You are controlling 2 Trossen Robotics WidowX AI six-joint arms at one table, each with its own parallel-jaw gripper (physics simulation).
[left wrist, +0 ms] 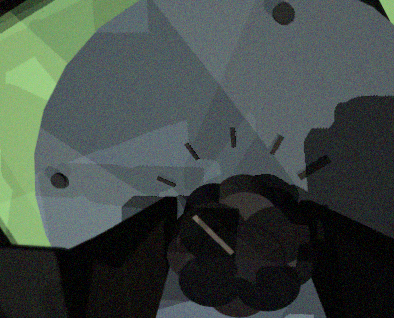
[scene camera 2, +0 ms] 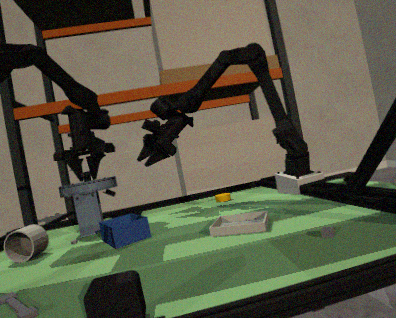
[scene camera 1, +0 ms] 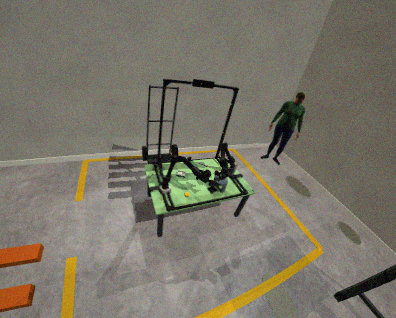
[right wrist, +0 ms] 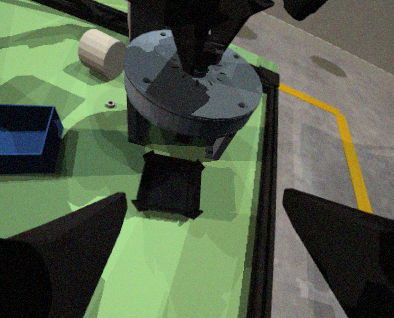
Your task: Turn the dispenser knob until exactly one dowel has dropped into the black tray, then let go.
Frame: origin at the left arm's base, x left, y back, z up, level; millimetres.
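Where they show: left gripper, fingertip midpoint: (left wrist: 237, 210) (scene camera 2: 88, 180) (scene camera 1: 221, 179) (right wrist: 201, 65); right gripper, fingertip midpoint: (scene camera 2: 141, 163) (right wrist: 206, 198); left arm's base at its link origin: (scene camera 1: 232, 166); right arm's base at its link origin: (scene camera 2: 298, 172) (scene camera 1: 165, 187).
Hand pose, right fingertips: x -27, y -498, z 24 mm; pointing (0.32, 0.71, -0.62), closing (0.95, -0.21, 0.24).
Note:
Things, the pixels of their top centre, and the offset from my right fingertips.
- grey dispenser at its top centre: (left wrist: 238, 215) (right wrist: 198, 65) (scene camera 2: 87, 180) (scene camera 1: 221, 179) dx +45, dy +163, dz -23 mm
- black tray at its top centre: (right wrist: 171, 182) (scene camera 2: 125, 213) dx +18, dy +78, dz -145 mm
- blue bin at its top centre: (scene camera 2: 122, 219) dx -186, dy +165, dz -124 mm
- beige hollow cylinder at its top centre: (right wrist: 102, 36) (scene camera 2: 23, 227) dx -66, dy +350, dz -99 mm
- small nut at its top centre: (right wrist: 110, 102) dx -58, dy +251, dz -163 mm
- beige tray at its top centre: (scene camera 2: 239, 218) dx -406, dy +12, dz -152 mm
- yellow object at its top centre: (scene camera 2: 222, 194) (scene camera 1: 187, 194) dx -136, dy -196, dz -150 mm
- grey cube at its top centre: (scene camera 2: 327, 228) dx -579, dy +5, dz -158 mm
The grey dispenser (scene camera 2: 87, 215) (right wrist: 150, 97) has a round top plate with short dark marks. Its dark lobed knob (left wrist: 270, 235) carries a pale pointer line, slanting from upper left to lower right in the left wrist view. My left gripper (scene camera 2: 87, 175) (left wrist: 237, 210) is shut on the knob from above; its fingers partly hide the knob in the right wrist view. The black tray (right wrist: 170, 186) lies on the table in front of the dispenser; no dowel can be made out in its dark interior. My right gripper (scene camera 2: 143, 161) (right wrist: 206, 198) is open and empty, above the table near the dispenser.
A blue bin (scene camera 2: 125, 231) (right wrist: 22, 142) stands beside the dispenser. A beige hollow cylinder (scene camera 2: 39, 241) (right wrist: 97, 50) lies nearby, with a small nut (right wrist: 110, 104). A beige tray (scene camera 2: 240, 228), a yellow object (scene camera 2: 223, 197) (scene camera 1: 187, 194) and a grey cube (scene camera 2: 328, 232) are farther along the table.

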